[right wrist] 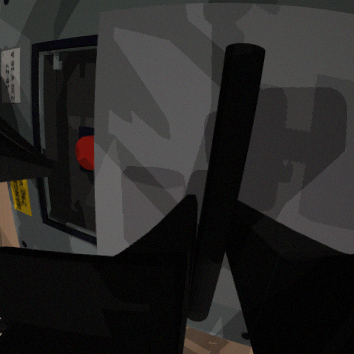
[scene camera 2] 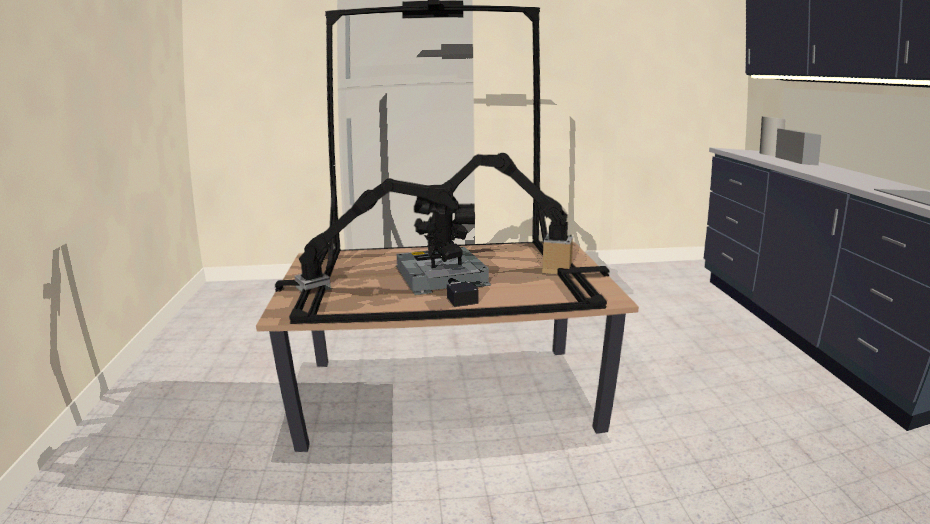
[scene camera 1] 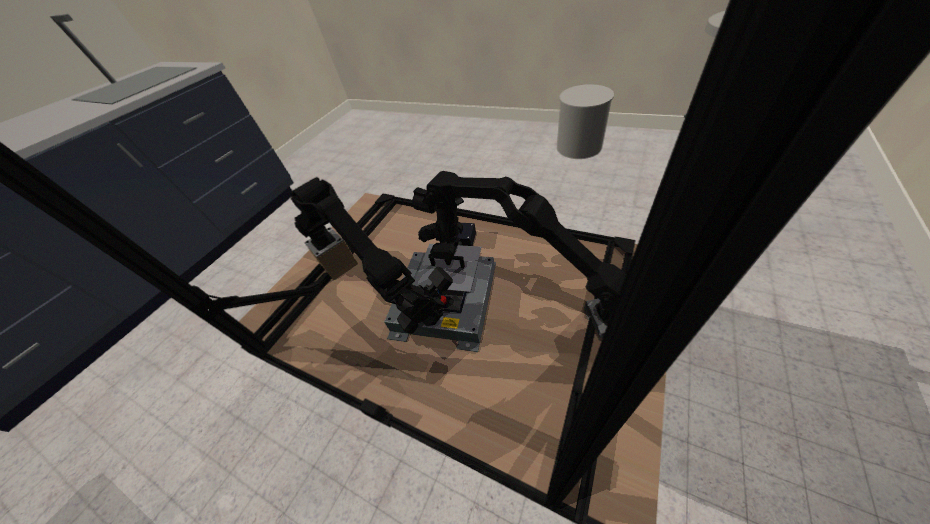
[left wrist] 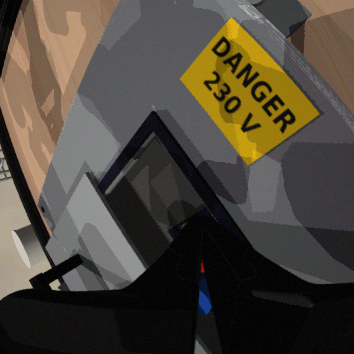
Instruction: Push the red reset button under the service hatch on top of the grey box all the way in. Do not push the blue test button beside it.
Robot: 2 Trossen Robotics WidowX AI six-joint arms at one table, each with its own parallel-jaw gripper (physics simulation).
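Observation:
The grey box point(scene camera 1: 485, 286) point(scene camera 2: 429, 281) point(left wrist: 270, 235) stands on the table. Its hatch lid point(left wrist: 95, 230) point(right wrist: 150, 100) is slid partly off the opening. My right gripper point(scene camera 1: 447, 261) point(scene camera 2: 447, 261) point(right wrist: 206, 203) is shut on the lid's black handle point(right wrist: 232, 125). The red button point(scene camera 1: 443, 300) point(left wrist: 202, 266) point(right wrist: 85, 152) shows in the opening, partly covered by the lid's edge in the right wrist view. My left gripper point(left wrist: 199, 223) point(right wrist: 50, 169) is shut and empty, its tips over the opening beside the red button; contact cannot be told. The blue button point(left wrist: 204, 302) shows between its fingers.
A yellow danger label point(scene camera 1: 450, 322) point(left wrist: 250, 90) is on the box top. A small black box point(scene camera 2: 462, 292) stands beside the grey box. A black frame point(scene camera 2: 449, 316) edges the table. Both arms reach in closely over the box. A grey bin point(scene camera 1: 581, 123) stands beyond the table.

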